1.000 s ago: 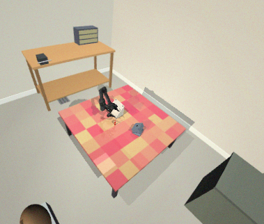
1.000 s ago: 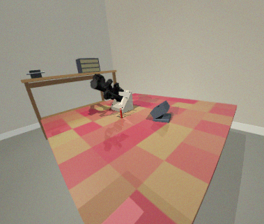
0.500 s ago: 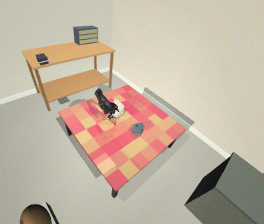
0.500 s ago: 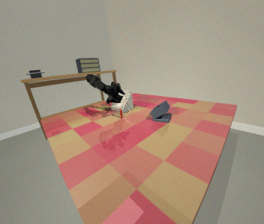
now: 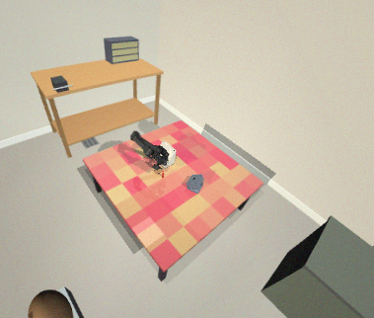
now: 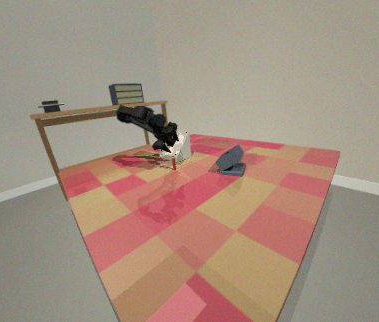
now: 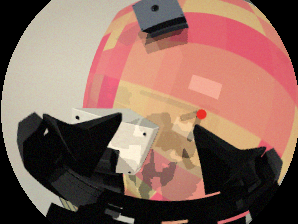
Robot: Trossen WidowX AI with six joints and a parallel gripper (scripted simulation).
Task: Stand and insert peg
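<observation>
My gripper tip is 60 mm above the red peg, 40 mm to the left of it and 30 mm short of it. The rest, counted from my gripper tip: grey-blue sloped panel: 280 mm ahead, 130 mm to the left, 50 mm below.
</observation>
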